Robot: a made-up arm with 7 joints.
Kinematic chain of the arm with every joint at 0, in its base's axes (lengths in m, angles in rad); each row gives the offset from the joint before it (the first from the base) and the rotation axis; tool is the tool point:
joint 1: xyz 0 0 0 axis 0 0.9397 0.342
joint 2: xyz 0 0 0 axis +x
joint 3: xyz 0 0 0 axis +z
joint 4: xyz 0.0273 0 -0.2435 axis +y
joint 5: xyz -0.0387 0 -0.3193 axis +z
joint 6: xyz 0 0 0 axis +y
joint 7: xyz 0 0 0 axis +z
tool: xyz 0 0 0
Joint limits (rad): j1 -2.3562..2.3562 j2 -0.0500..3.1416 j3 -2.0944..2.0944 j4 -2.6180..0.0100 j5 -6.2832..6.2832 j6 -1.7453..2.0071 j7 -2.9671..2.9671
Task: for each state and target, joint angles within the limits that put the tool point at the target. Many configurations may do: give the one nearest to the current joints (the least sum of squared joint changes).
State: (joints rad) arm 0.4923 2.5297 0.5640 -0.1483 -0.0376 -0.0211 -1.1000
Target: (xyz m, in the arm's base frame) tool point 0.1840 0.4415 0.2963
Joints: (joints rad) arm 0.4078 2.1424 0.5425 -0.4727 -0.0376 -0.0211 -1.1000
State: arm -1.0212 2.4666 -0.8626 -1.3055 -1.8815 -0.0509 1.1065
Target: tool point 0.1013 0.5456 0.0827
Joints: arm -0.5335 1.9248 -1.3587 -0.5165 -1.8815 -0.0509 1.1065
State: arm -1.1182 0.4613 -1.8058 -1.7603 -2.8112 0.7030 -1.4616
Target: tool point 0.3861 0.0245 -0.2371
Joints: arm -1.2186 1.0665 -1.8163 -1.5307 -2.8112 0.7030 -1.4616
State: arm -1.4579 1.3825 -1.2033 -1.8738 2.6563 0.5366 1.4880
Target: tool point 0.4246 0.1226 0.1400
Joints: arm -1.4720 1.5116 -1.1764 -1.4707 2.6563 0.5366 1.4880
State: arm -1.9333 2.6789 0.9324 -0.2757 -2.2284 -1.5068 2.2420
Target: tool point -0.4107 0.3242 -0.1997
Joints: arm -2.3520 2.7982 1.0620 -0.5409 -2.2284 -1.5068 2.2420
